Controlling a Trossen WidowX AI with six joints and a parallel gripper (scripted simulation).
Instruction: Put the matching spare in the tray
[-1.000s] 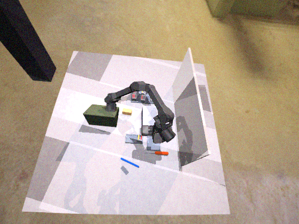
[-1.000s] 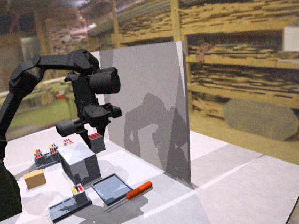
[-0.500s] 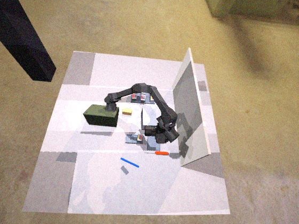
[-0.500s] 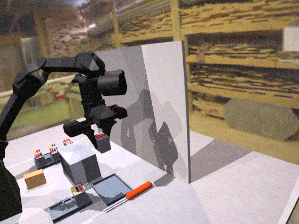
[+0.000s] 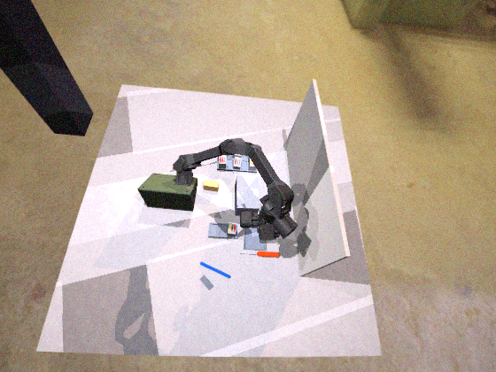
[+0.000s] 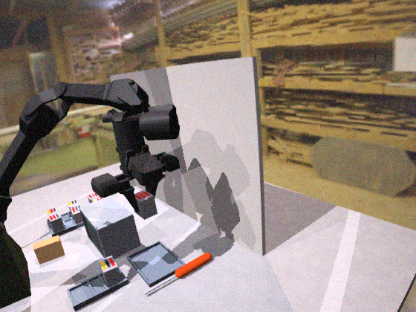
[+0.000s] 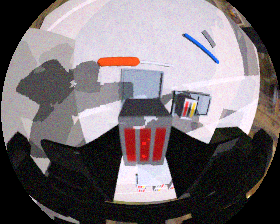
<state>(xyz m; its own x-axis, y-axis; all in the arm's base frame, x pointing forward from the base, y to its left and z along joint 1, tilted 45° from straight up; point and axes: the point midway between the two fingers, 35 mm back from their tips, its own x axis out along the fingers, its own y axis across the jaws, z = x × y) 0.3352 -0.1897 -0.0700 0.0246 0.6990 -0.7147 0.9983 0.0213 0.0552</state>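
Right now the blue-grey tray is 15 cm below my gripper tip. The rest, counted from my gripper tip: mounted grey unit: 18 cm to the left, 10 cm below, 5 cm behind; then holder: 15 cm below, 15 cm behind, 1 cm to the left; then spare: 2 cm above.
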